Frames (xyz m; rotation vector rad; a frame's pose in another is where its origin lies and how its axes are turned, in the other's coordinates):
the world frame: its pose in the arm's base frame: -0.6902 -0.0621 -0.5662 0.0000 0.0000 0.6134
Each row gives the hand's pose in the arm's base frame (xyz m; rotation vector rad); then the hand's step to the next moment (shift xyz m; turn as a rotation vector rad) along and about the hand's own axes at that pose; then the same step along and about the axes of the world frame.
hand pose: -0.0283 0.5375 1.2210 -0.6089 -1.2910 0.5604
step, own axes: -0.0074 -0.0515 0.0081 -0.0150 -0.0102 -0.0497
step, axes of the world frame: -0.0296 -0.0297 0.0318 0.0249 -0.0452 -0.0117
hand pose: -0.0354 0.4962 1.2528 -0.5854 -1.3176 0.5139
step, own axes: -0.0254 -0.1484 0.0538 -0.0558 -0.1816 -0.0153
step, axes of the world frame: -0.1151 -0.0687 0.0871 -0.0934 -0.1475 0.0764
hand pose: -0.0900 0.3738 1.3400 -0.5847 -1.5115 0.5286
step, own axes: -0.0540 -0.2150 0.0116 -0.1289 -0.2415 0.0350
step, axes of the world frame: -0.1299 -0.1504 0.0989 -0.1891 -0.1922 0.0588
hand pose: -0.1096 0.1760 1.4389 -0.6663 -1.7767 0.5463
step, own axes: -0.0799 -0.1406 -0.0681 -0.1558 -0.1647 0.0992
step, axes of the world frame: -0.0399 -0.1614 0.0562 -0.2030 -0.1386 -0.0288
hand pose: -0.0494 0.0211 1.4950 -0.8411 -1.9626 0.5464
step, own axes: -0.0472 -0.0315 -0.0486 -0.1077 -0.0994 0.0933
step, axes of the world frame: 0.0086 -0.0720 0.0180 -0.1489 -0.0792 -0.0417
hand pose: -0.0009 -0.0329 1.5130 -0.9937 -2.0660 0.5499
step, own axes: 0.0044 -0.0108 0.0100 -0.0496 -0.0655 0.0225
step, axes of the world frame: -0.0140 0.0056 0.0028 -0.0692 -0.0493 0.0062
